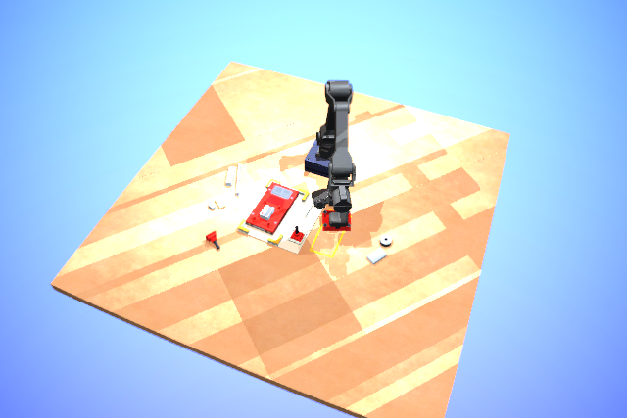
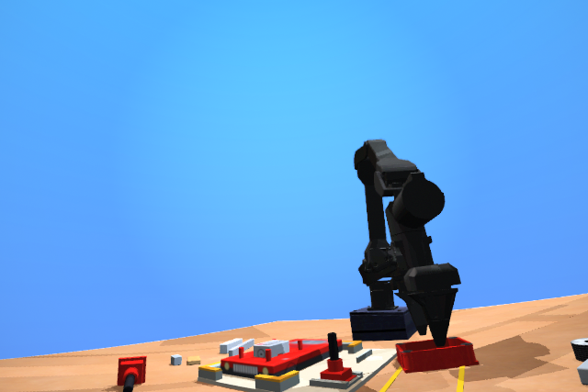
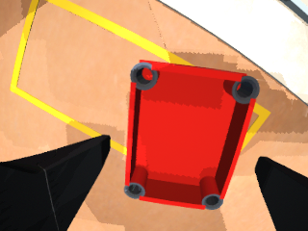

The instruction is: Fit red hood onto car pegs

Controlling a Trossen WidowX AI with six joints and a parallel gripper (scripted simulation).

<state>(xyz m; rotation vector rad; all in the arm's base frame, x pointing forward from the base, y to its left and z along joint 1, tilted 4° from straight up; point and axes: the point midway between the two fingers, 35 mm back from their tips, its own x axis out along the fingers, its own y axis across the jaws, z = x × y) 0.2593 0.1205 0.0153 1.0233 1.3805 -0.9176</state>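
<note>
Right now the red hood is 2 cm below my gripper tip. The rest, counted from my gripper tip: grey engine block (6 cm ahead, 23 cm to the right, 1 cm below); then jig (4 cm ahead, 20 cm to the right, 2 cm below); then black wheel (3 cm ahead, 18 cm to the left, 2 cm below).
</note>
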